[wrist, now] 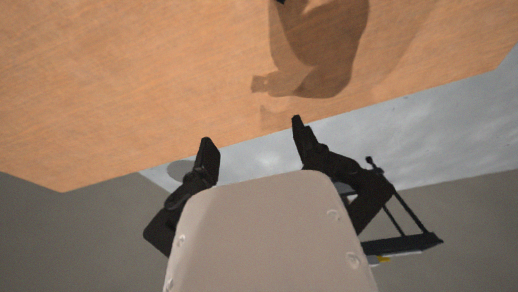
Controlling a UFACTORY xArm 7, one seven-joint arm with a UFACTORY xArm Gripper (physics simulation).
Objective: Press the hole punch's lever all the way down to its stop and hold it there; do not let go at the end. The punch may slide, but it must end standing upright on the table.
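Frame: origin at the arm's base, x right, y ahead, z up, level; metres.
Seen in the pictures: gripper, fingertip midpoint: (252, 136).
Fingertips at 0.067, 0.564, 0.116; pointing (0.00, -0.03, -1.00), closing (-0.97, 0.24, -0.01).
Observation:
A point is followed by its place in that frame, as x, y, z.
My gripper (252, 136) {0.067, 0.564, 0.116} is open, with its two black fingers wide apart and nothing between them. Its fingertips show against the near edge of the wooden table top (125, 100) {0.293, 0.488, -0.047}. The task's hole punch cannot be made out clearly. A small black corner (281, 1) {-0.015, 0.493, 0.001} of something shows at the top edge of the wrist view, beyond the fingertips; too little of it shows to tell if it is the punch. No lever can be seen. The arm's dark shadow falls on the wood between that corner and the fingers.
Beyond the table's edge lies a light grey floor (450, 110), with darker grey areas at the lower left and right. A black frame-like object (407, 242) with a small yellow part shows at the lower right, partly hidden behind the right finger's linkage.

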